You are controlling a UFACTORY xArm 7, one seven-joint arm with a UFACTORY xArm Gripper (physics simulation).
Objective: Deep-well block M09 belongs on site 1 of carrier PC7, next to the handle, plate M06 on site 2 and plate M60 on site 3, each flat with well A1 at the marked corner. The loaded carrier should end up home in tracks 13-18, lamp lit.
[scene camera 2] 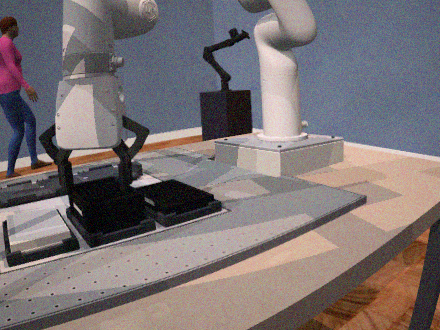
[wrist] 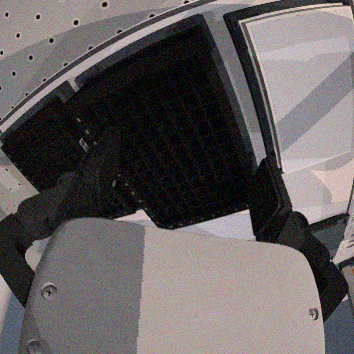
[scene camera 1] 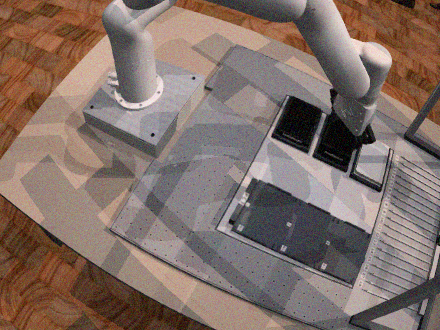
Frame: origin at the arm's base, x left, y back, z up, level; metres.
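Seen in the pictures: gripper, fingertip midpoint: (scene camera 2: 95,189) (wrist: 189,159) (scene camera 1: 344,134); arm's base, link origin: (scene camera 2: 282,138) (scene camera 1: 138,90).
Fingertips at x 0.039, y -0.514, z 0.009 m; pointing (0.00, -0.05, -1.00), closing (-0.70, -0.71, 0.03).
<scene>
Offsets run from my fingertips to a thing's top centre. Level surfaces: height alone.
The tall black deep-well block @(dx +0.003, dy +0.008, dz -0.001 m) (scene camera 1: 336,145) (scene camera 2: 107,205) (wrist: 170,100) sits in the middle of three dark holders. My gripper (scene camera 1: 351,117) (scene camera 2: 96,186) (wrist: 189,159) is open and low over it, with one finger at each of two opposite sides; nothing is gripped. A lower black plate @(dx +0.023, dy +0.117, dz -0.028 m) (scene camera 1: 299,122) (scene camera 2: 180,197) (wrist: 35,150) lies in the holder on the arm-base side. A white plate @(dx -0.019, dy -0.100, dz -0.028 m) (scene camera 1: 374,162) (scene camera 2: 37,227) (wrist: 310,90) lies in the holder on the other side. Names and well A1 are unreadable. The dark carrier @(dx -0.259, dy +0.042, dz -0.024 m) (scene camera 1: 260,210) (scene camera 2: 25,187) lies flat, its sites bare, its handle end toward the arm base.
Numbered tracks (scene camera 1: 410,210) run beyond the carrier's far end. Grey frame bars (scene camera 1: 400,300) stand at the right in scene camera 1. The perforated board @(dz -0.054 m) (scene camera 1: 175,200) (scene camera 2: 200,245) surrounds the holders. The arm base (scene camera 1: 145,115) (scene camera 2: 310,155) stands behind it. No lamp can be made out.
</scene>
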